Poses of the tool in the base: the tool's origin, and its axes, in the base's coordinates. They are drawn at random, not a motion.
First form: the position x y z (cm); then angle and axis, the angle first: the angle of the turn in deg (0 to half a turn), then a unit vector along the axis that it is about.
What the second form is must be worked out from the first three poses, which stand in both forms.
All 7 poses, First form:
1: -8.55, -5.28, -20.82, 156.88, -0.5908, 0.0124, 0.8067
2: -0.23, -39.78, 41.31, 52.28, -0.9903, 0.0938, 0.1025
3: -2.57, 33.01, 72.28, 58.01, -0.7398, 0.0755, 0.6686
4: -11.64, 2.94, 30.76, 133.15, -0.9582, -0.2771, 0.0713
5: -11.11, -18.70, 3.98, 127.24, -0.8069, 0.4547, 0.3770
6: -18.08, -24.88, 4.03, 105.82, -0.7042, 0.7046, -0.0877
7: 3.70, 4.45, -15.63, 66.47, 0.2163, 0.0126, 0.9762
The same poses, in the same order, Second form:
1: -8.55, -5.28, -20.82, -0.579, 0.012, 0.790, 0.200
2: -0.23, -39.78, 41.31, -0.436, 0.041, 0.045, 0.898
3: -2.57, 33.01, 72.28, -0.359, 0.037, 0.324, 0.875
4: -11.64, 2.94, 30.76, -0.879, -0.254, 0.065, 0.398
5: -11.11, -18.70, 3.98, -0.723, 0.407, 0.338, 0.444
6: -18.08, -24.88, 4.03, -0.562, 0.562, -0.070, 0.603
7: 3.70, 4.45, -15.63, 0.119, 0.007, 0.535, 0.836
